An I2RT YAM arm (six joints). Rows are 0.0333 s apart.
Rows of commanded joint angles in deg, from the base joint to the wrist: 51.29, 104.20, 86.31, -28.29, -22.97, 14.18; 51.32, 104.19, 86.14, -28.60, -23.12, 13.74; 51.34, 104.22, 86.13, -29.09, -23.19, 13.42; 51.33, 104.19, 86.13, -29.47, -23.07, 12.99; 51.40, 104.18, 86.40, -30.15, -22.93, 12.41; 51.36, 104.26, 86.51, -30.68, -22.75, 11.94; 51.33, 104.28, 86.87, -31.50, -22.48, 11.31; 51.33, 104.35, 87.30, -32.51, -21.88, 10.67; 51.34, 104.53, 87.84, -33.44, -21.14, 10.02; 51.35, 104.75, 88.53, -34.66, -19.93, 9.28; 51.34, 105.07, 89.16, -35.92, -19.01, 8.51; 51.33, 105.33, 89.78, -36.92, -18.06, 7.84
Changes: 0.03, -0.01, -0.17, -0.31, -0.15, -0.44; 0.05, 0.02, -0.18, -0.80, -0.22, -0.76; 0.04, -0.01, -0.18, -1.18, -0.10, -1.19; 0.11, -0.02, 0.09, -1.86, 0.04, -1.77; 0.07, 0.06, 0.20, -2.39, 0.22, -2.24; 0.04, 0.08, 0.56, -3.21, 0.49, -2.87; 0.04, 0.15, 0.99, -4.22, 1.09, -3.51; 0.05, 0.33, 1.53, -5.15, 1.83, -4.16; 0.06, 0.55, 2.22, -6.37, 3.04, -4.90; 0.05, 0.87, 2.85, -7.63, 3.96, -5.67; 0.04, 1.13, 3.47, -8.63, 4.91, -6.34
